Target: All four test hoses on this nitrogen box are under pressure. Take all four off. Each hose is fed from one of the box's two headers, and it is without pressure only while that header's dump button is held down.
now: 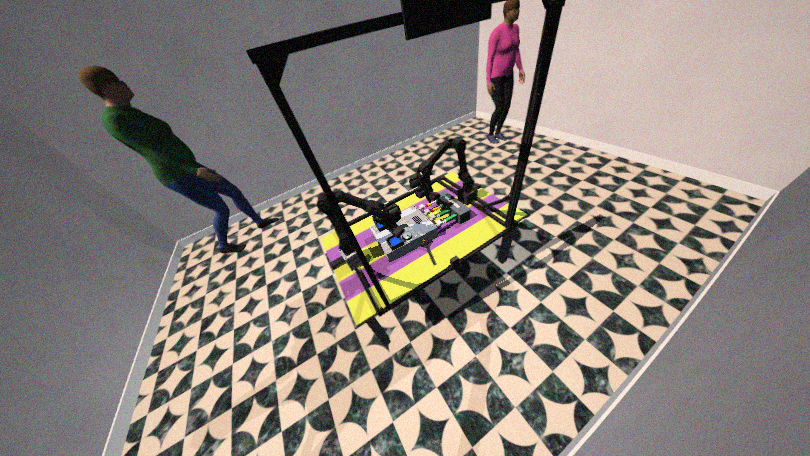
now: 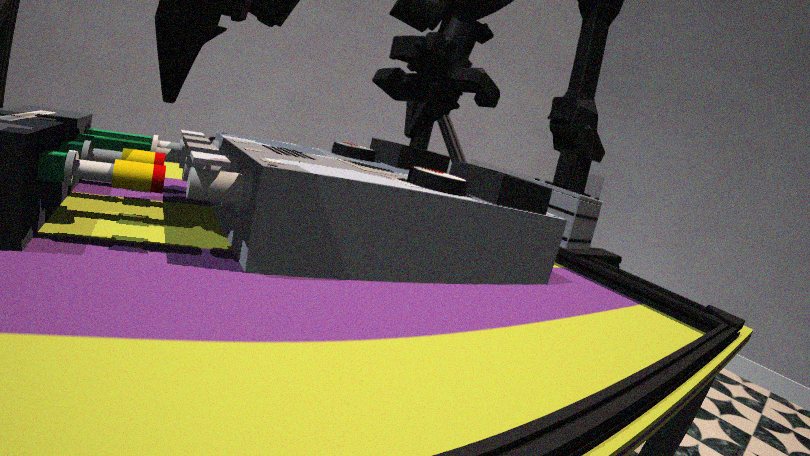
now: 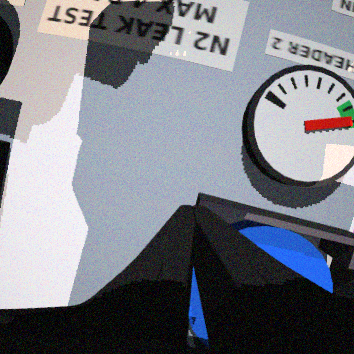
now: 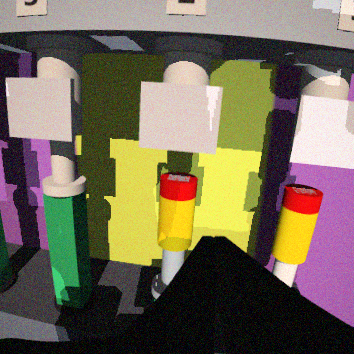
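Pixels of known places: left gripper, fingertip midpoint: (image 2: pixel 408 136) (image 3: pixel 190 216); right gripper, fingertip midpoint: (image 1: pixel 430 202) (image 2: pixel 168 102) (image 4: pixel 211 246); left arm's base, origin of the base link: (image 1: pixel 349 250) (image 2: pixel 568 190); right arm's base, origin of the base link: (image 1: pixel 467 189).
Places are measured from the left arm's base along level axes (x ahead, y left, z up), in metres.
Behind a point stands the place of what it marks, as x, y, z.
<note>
The grey nitrogen box (image 1: pixel 412 237) @[0.345, -0.172, -0.030] (image 2: pixel 403 235) @[0.418, 0.080, -0.070] lies on the striped table. My left gripper (image 1: pixel 398 229) @[0.286, -0.094, 0.011] (image 3: pixel 190 216) @[0.286, -0.094, 0.011] is shut and empty, its fingers lying over a blue dump button (image 3: pixel 298 254) @[0.268, -0.147, -0.015]. Beyond it, the HEADER 2 gauge (image 3: pixel 302 123) @[0.328, -0.141, -0.017] has its red needle beside the green mark. My right gripper (image 1: pixel 425 185) (image 4: pixel 211 246) @[0.611, -0.036, 0.000] is shut and empty, in front of the hose ports. Two yellow hoses with red ends (image 4: pixel 177 211) @[0.617, -0.055, -0.046] (image 4: pixel 298 225) @[0.628, 0.010, -0.046] stand apart from their ports. A green hose (image 4: pixel 64 242) @[0.637, -0.128, -0.047] sits joined to its port stub.
White tags (image 4: pixel 179 117) @[0.566, -0.049, -0.034] (image 4: pixel 38 109) @[0.556, -0.118, -0.034] hang on the port stubs. The black frame's posts (image 1: pixel 534 113) @[0.842, -0.487, 0.559] (image 1: pixel 308 154) @[-0.004, -0.397, 0.725] stand at the edges of the yellow and purple table (image 1: pixel 448 249) @[0.474, -0.341, -0.111]. A person in pink (image 1: pixel 503 68) and a person in blue trousers (image 1: pixel 204 190) are on the floor.
</note>
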